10 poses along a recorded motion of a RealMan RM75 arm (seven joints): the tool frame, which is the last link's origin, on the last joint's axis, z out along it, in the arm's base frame.
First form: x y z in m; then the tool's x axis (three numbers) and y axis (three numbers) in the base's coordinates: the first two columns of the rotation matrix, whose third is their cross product.
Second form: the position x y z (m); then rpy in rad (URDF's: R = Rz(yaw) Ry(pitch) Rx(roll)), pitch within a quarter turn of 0, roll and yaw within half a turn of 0. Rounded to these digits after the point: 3 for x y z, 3 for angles.
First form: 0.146, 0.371, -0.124, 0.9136, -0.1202, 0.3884, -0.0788, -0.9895, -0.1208
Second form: 0.146, 0.371, -0.124, -3.010, -0.399, -0.131
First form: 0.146, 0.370, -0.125, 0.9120, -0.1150, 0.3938, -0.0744, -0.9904, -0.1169
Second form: 0.146, 0.370, -0.125, -3.014, -0.405, -0.125
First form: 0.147, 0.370, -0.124, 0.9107, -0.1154, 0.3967, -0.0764, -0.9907, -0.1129
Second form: 0.147, 0.370, -0.124, -3.018, -0.408, -0.126
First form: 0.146, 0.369, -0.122, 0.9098, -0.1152, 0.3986, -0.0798, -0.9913, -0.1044
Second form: 0.146, 0.369, -0.122, -3.028, -0.410, -0.126
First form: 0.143, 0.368, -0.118, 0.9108, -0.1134, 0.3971, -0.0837, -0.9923, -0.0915
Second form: 0.143, 0.368, -0.118, -3.042, -0.408, -0.124
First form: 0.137, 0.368, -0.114, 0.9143, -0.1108, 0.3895, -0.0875, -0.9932, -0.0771
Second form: 0.137, 0.368, -0.114, -3.058, -0.400, -0.121
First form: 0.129, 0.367, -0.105, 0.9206, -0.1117, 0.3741, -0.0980, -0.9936, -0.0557
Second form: 0.129, 0.367, -0.105, -3.082, -0.383, -0.121
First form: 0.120, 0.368, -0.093, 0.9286, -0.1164, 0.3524, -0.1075, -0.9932, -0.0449
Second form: 0.120, 0.368, -0.093, -3.094, -0.360, -0.125
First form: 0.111, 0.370, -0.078, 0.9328, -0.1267, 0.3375, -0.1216, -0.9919, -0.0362
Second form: 0.111, 0.370, -0.078, -3.103, -0.344, -0.135
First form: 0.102, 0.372, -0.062, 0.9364, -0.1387, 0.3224, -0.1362, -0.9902, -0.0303
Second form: 0.102, 0.372, -0.062, -3.110, -0.328, -0.147
